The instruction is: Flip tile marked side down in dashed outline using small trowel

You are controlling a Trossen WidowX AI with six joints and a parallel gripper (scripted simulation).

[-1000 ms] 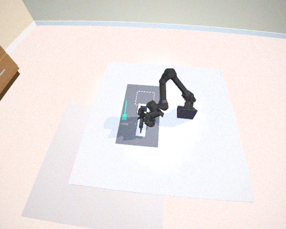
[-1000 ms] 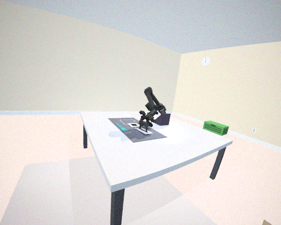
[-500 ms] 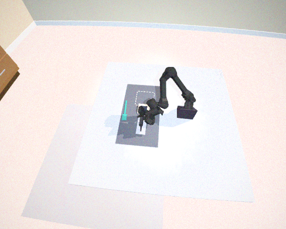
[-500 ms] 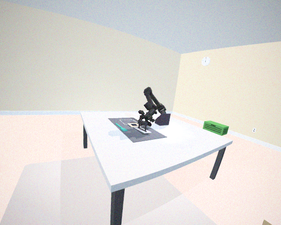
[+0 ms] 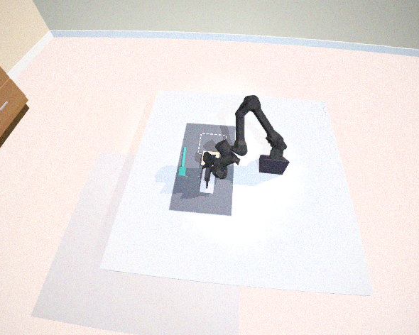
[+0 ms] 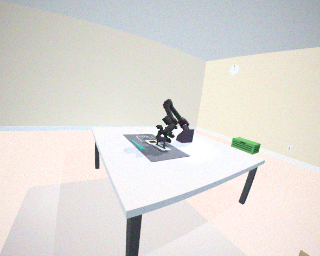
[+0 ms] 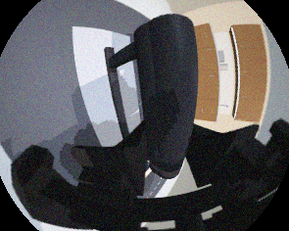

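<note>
The grey mat is 8 cm to the right of my gripper tip and 8 cm below it. The rest, counted from my gripper tip: tile: 11 cm to the right, 5 cm below, 3 cm behind; dark-handled trowel: 3 cm behind, 1 cm below; teal tool: 14 cm ahead, 6 cm to the right, 5 cm below.
</note>
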